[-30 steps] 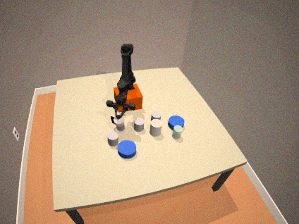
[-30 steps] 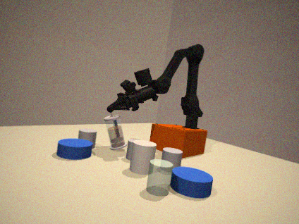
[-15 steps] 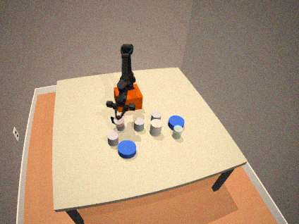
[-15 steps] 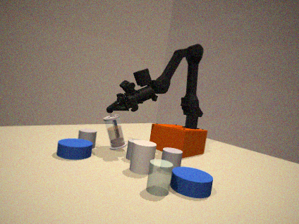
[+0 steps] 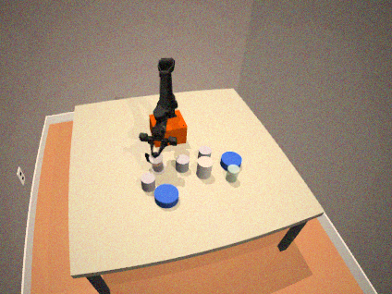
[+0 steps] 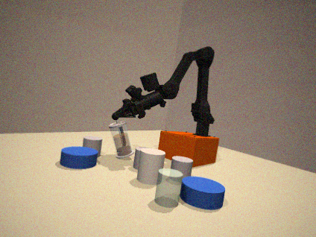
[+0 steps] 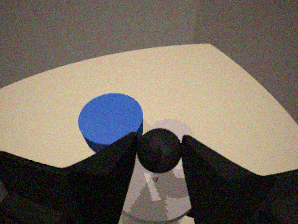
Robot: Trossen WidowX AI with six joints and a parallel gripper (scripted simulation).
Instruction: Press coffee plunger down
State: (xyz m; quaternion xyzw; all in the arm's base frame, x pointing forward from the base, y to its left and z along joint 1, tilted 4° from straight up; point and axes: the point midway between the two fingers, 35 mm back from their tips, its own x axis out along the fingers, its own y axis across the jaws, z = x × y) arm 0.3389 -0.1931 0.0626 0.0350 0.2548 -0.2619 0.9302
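Right now my gripper tip is 4 cm past the coffee press, 1 cm to the right of it and 8 cm above it.
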